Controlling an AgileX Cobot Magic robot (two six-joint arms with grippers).
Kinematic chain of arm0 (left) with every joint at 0, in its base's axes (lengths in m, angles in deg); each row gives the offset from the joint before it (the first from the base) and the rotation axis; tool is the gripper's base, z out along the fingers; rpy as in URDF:
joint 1: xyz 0 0 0.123 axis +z
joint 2: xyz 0 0 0 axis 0.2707 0.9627 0
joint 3: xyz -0.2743 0.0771 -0.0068 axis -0.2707 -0.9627 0
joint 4: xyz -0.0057 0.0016 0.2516 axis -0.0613 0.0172 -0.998
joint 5: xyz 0 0 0 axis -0.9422 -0.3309 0.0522
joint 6: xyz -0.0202 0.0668 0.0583 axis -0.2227 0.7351 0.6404
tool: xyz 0 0 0 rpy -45.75 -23.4 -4.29
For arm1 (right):
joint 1: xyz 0 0 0.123 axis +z
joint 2: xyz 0 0 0 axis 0.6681 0.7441 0
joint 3: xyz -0.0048 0.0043 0.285 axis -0.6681 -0.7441 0
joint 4: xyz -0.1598 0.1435 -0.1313 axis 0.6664 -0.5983 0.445
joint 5: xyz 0 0 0 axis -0.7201 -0.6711 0.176
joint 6: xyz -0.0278 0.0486 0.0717 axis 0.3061 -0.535 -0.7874
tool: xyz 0 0 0 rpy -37.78 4.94 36.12
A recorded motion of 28 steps. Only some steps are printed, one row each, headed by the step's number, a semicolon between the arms.
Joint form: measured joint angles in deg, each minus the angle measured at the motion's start. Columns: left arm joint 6, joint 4, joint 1, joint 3, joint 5, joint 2; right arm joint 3, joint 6, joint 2, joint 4, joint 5, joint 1.
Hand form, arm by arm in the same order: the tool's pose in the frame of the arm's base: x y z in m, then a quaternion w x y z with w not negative. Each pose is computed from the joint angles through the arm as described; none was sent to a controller.
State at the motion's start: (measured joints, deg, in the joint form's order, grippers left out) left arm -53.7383 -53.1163 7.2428 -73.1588 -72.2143 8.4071; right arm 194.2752 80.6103 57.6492 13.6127 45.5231 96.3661
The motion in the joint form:
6: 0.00 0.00 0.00 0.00 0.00 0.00; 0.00 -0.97 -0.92 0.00 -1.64 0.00
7: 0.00 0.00 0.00 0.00 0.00 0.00; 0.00 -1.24 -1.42 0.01 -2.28 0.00
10: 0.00 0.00 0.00 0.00 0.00 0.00; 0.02 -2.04 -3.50 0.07 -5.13 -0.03
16: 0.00 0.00 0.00 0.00 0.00 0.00; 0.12 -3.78 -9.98 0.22 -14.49 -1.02
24: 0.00 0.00 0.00 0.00 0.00 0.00; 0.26 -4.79 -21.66 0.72 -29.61 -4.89
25: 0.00 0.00 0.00 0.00 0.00 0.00; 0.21 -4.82 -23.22 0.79 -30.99 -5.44
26: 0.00 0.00 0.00 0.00 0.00 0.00; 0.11 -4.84 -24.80 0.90 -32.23 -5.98
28: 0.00 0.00 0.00 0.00 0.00 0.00; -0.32 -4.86 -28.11 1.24 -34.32 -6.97
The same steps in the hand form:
6: 0.0521 -0.0088 0.1767 0.60509 0.05831 0.79231 -0.05211; 0.3143 0.4361 0.1648 0.29370 -0.42959 0.84262 0.13852
7: 0.0521 -0.0088 0.1767 0.60509 0.05831 0.79231 -0.05211; 0.3137 0.4351 0.1689 0.29244 -0.42768 0.84403 0.13851
10: 0.0521 -0.0088 0.1767 0.60509 0.05831 0.79231 -0.05211; 0.3109 0.4304 0.1856 0.28650 -0.42206 0.84918 0.13669
16: 0.0521 -0.0088 0.1767 0.60509 0.05831 0.79231 -0.05211; 0.3057 0.4070 0.2364 0.26662 -0.40295 0.86654 0.12514
24: 0.0521 -0.0088 0.1767 0.60509 0.05831 0.79231 -0.05211; 0.2996 0.3448 0.3230 0.24783 -0.36488 0.89182 0.10049
25: 0.0521 -0.0088 0.1767 0.60509 0.05831 0.79231 -0.05211; 0.2981 0.3362 0.3340 0.24958 -0.35973 0.89357 0.09923
26: 0.0521 -0.0088 0.1767 0.60509 0.05831 0.79231 -0.05211; 0.2963 0.3275 0.3447 0.25229 -0.35468 0.89495 0.09809
28: 0.0521 -0.0088 0.1767 0.60509 0.05831 0.79231 -0.05211; 0.2912 0.3098 0.3659 0.26040 -0.34521 0.89654 0.09614

